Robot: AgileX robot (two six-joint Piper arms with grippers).
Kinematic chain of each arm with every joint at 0, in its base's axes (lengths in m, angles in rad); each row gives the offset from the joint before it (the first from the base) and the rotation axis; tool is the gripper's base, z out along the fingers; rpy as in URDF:
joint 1: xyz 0 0 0.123 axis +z
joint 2: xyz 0 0 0 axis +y
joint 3: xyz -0.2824 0 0.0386 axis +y
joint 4: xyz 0.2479 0 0.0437 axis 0.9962 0 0.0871
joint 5: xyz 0 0 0 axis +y
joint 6: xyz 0.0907 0 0.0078 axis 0.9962 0 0.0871
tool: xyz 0 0 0 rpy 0 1.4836 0
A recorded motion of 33 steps. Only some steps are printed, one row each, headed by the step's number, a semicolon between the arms.
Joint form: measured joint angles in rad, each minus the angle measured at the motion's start. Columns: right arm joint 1, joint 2, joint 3, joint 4, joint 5, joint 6; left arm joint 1, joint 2, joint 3, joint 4, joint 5, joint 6.
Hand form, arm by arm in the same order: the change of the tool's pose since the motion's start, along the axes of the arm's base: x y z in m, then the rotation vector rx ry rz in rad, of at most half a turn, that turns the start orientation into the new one. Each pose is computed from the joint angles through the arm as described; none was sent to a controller.
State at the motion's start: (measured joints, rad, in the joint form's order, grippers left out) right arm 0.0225 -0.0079 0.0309 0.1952 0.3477 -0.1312; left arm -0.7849 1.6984 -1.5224 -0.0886 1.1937 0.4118
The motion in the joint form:
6: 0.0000 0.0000 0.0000 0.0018 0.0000 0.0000; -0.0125 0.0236 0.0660 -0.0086 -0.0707 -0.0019
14: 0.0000 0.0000 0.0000 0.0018 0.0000 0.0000; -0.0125 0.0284 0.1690 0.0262 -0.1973 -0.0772
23: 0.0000 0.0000 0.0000 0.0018 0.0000 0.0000; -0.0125 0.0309 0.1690 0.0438 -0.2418 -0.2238
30: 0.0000 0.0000 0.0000 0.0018 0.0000 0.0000; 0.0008 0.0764 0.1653 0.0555 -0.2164 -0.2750
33: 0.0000 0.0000 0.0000 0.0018 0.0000 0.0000; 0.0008 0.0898 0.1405 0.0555 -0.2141 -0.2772
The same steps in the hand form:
6: 0.0000 0.0001 0.0000 0.0018 0.0000 0.0001; -0.0009 -0.0061 -0.0248 0.0080 0.0194 -0.0030
14: 0.0000 0.0001 0.0000 0.0018 0.0000 0.0001; 0.0007 -0.0031 -0.0518 0.0086 -0.0004 0.0711
23: 0.0000 0.0001 0.0000 0.0018 0.0000 0.0001; 0.0047 -0.0051 -0.0515 -0.0358 -0.0036 0.2079
30: 0.0000 0.0001 0.0000 0.0018 0.0000 0.0001; 0.0116 -0.0041 -0.0676 0.0155 0.0418 0.2663
33: 0.0000 0.0001 0.0000 0.0018 0.0000 0.0001; 0.0152 -0.0077 -0.0659 0.0079 0.0368 0.2682

